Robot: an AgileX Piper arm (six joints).
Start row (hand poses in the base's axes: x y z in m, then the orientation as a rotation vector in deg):
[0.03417 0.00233 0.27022 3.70 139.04 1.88]
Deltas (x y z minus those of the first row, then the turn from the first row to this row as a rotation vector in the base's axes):
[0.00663 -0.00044 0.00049 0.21 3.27 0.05]
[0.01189 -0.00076 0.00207 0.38 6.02 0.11]
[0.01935 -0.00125 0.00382 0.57 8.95 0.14]
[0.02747 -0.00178 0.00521 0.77 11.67 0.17]
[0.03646 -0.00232 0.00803 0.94 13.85 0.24]
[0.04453 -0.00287 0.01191 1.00 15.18 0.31]
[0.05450 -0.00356 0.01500 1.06 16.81 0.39]
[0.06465 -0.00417 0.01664 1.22 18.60 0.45]
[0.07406 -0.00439 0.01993 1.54 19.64 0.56]
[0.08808 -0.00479 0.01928 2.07 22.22 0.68]
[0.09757 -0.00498 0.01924 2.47 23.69 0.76]
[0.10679 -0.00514 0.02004 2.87 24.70 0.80]
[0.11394 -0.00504 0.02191 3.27 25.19 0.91]
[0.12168 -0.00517 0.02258 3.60 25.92 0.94]
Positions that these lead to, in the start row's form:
[0.04080 0.00189 0.27071 3.84 142.31 2.08]
[0.04606 0.00157 0.27229 3.93 145.06 2.25]
[0.05352 0.00108 0.27404 4.07 147.99 2.43]
[0.06164 0.00055 0.27543 4.21 150.71 2.63]
[0.07063 0.00001 0.27825 4.27 152.89 2.83]
[0.07870 -0.00054 0.28213 4.26 154.22 2.90]
[0.08867 -0.00123 0.28522 4.23 155.85 2.98]
[0.09882 -0.00184 0.28686 4.29 157.64 3.18]
[0.10823 -0.00206 0.29015 4.33 158.68 3.63]
[0.12225 -0.00246 0.28950 4.52 161.26 4.33]
[0.13174 -0.00265 0.28946 4.66 162.72 4.88]
[0.14096 -0.00281 0.29026 4.84 163.72 5.42]
[0.14811 -0.00271 0.29213 4.91 164.21 6.00]
[0.15585 -0.00284 0.29280 5.06 164.93 6.45]

